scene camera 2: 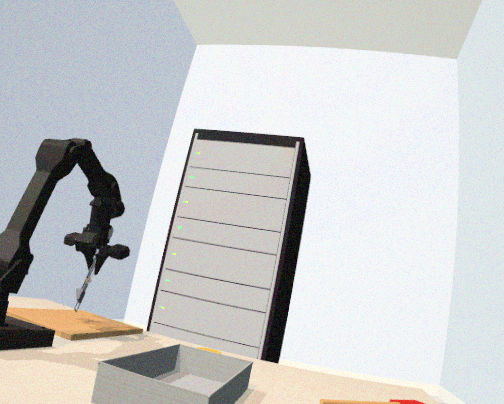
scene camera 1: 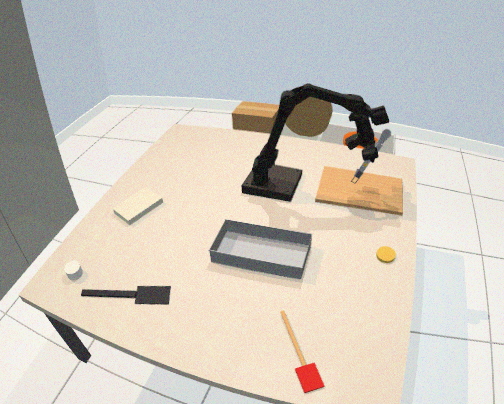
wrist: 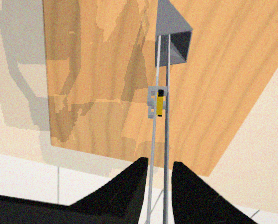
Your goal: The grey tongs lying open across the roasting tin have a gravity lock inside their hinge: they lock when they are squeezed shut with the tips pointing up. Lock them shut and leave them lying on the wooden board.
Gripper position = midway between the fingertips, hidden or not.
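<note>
Scene camera 1 gives me a cream block (scene camera 1: pixel 133 208) and a black spatula (scene camera 1: pixel 160 295), and there too I see a roasting tin (scene camera 1: pixel 258 248) along with a wooden board (scene camera 1: pixel 380 193). In scene camera 2 I find my gripper (scene camera 2: pixel 93 274) and the board (scene camera 2: pixel 69 324), while the cream block is out of frame in scene camera 2. The wrist view has my gripper (wrist: pixel 159 167) as well, and the board (wrist: pixel 98 67). The cream block is out of frame in the wrist view.
</note>
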